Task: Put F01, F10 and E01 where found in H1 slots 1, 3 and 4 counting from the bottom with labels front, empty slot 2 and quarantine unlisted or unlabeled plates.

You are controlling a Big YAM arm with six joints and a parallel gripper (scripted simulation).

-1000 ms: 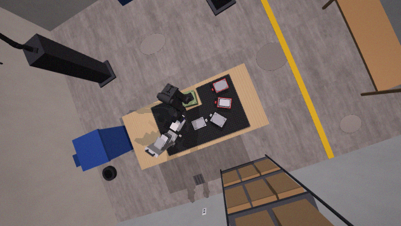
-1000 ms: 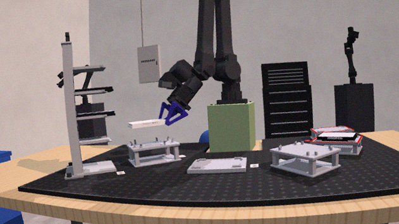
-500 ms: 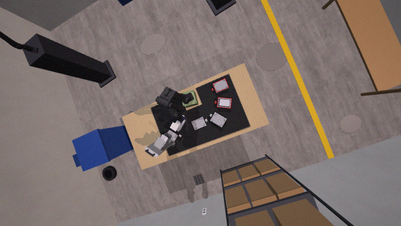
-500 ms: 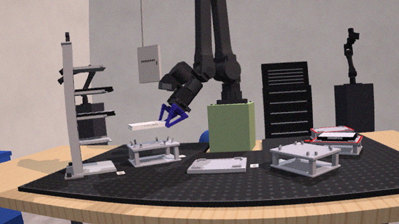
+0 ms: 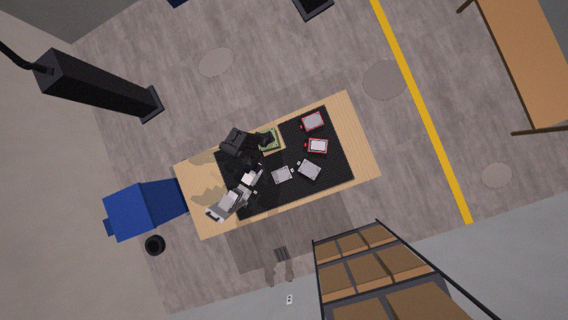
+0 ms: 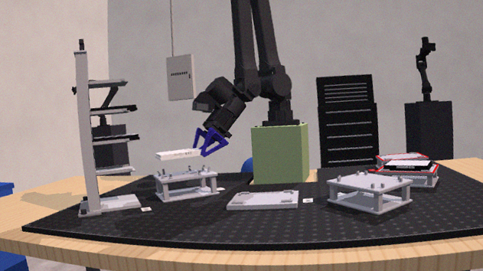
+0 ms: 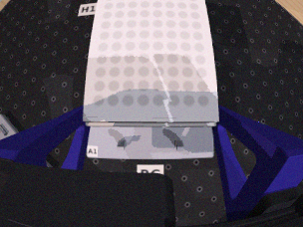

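The white well plate lies 5 cm to the right of my hand and 3 cm ahead of it. From my hand the other things lie so: RG label 12 cm below, 5 cm to the left, 3 cm behind; then H1 tag 18 cm ahead, 12 cm below, 11 cm to the right; then regrip nest RG 6 cm below, 4 cm to the right, 3 cm ahead.
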